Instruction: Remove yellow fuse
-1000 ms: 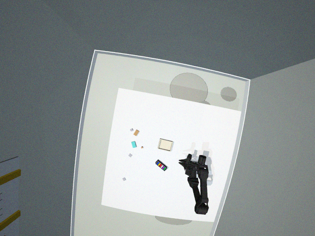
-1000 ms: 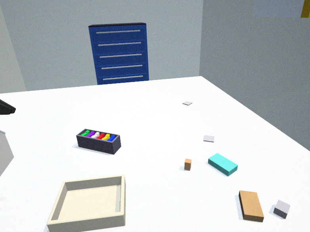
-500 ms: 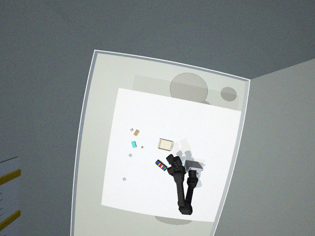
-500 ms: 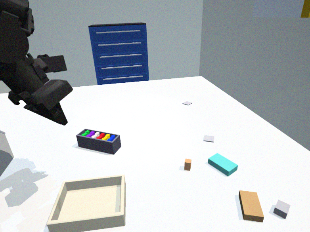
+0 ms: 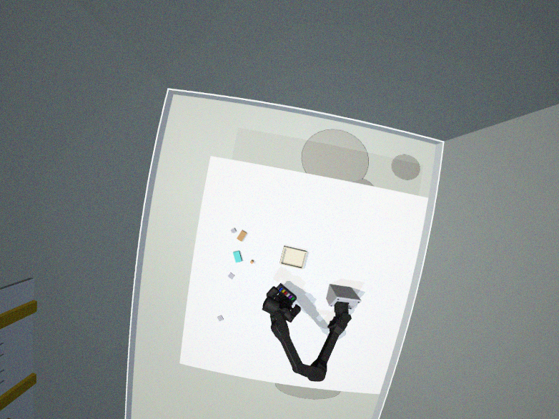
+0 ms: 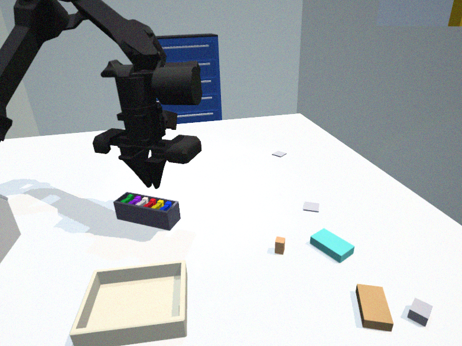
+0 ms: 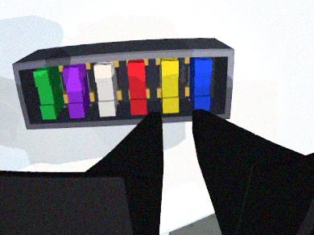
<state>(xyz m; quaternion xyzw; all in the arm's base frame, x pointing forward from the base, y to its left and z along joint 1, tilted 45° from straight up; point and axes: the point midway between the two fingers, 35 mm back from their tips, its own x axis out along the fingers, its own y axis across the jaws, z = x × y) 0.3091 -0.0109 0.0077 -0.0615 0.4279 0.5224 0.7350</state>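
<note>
Right now the yellow fuse is 5 cm below my gripper tip. From my gripper tip the other things lie so: red fuse (5 cm below, 1 cm to the left, 1 cm behind); blue fuse (5 cm below, 2 cm ahead, 1 cm to the right); cream tray (20 cm to the right, 7 cm below, 4 cm behind).
</note>
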